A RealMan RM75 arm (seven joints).
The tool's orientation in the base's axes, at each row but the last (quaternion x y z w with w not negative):
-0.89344 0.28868 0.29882 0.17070
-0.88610 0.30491 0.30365 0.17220
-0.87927 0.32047 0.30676 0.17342
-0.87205 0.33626 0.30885 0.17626
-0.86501 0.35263 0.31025 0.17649
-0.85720 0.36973 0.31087 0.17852
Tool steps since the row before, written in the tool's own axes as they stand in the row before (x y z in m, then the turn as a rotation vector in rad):
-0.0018 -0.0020 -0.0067 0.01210 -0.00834 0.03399
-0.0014 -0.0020 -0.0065 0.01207 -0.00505 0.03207
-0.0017 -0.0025 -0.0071 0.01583 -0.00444 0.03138
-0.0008 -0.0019 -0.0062 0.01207 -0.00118 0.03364
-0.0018 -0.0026 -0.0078 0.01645 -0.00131 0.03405
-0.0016 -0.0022 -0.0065 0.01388 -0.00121 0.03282
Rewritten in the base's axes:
0.0030 -0.0009 0.0065 -0.00172 0.01769 -0.03249
0.0032 -0.0011 0.0061 -0.00303 0.01428 -0.03141
0.0037 -0.0009 0.0067 -0.00087 0.01176 -0.03340
0.0035 -0.0015 0.0053 -0.00627 0.01240 -0.03295
0.0041 -0.0014 0.0072 -0.00390 0.01052 -0.03614
0.0034 -0.0012 0.0061 -0.00486 0.01113 -0.03352

